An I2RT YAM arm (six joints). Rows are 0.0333 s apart.
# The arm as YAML. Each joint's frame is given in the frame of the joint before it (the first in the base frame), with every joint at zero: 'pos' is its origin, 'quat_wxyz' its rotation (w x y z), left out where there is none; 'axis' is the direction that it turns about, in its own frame. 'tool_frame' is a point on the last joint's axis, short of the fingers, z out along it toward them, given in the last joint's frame.
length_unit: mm
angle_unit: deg
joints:
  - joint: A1
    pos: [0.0, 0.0, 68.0]
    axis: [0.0, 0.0, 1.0]
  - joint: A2
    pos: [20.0, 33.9, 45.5]
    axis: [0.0, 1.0, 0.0]
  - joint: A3
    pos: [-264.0, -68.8, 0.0]
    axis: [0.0, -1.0, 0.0]
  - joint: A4
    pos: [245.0, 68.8, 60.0]
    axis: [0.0, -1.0, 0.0]
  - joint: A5
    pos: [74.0, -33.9, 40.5]
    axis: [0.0, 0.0, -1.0]
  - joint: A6
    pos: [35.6, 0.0, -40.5]
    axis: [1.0, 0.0, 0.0]
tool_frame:
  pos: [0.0, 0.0, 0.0]
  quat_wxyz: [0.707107, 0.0, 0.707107, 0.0]
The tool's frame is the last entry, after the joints.
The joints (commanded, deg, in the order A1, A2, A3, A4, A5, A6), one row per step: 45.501 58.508 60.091 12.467 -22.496 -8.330; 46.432 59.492 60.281 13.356 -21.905 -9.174; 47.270 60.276 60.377 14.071 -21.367 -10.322; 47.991 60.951 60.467 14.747 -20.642 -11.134; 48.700 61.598 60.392 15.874 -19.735 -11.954; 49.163 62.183 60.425 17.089 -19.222 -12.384; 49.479 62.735 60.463 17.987 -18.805 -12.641; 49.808 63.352 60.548 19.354 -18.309 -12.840; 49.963 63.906 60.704 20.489 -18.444 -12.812; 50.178 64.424 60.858 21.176 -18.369 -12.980
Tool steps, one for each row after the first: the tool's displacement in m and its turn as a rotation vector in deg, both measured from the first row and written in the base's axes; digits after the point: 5 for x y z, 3 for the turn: 0.00078 0.00573 -0.00084 -0.129 -0.729 0.167; 0.00108 0.01064 -0.00188 -0.419 -1.696 0.224; 0.00136 0.01480 -0.00265 -0.516 -2.364 0.054; 0.00162 0.01882 -0.00354 -0.355 -3.207 -0.314; 0.00204 0.02187 -0.00341 0.081 -3.930 -0.466; 0.00284 0.02453 -0.00373 0.352 -4.327 -0.626; 0.00364 0.02724 -0.00320 1.004 -4.939 -0.849; 0.00444 0.02938 -0.00247 1.568 -5.412 -0.577; 0.00517 0.03168 -0.00243 1.780 -5.750 -0.486
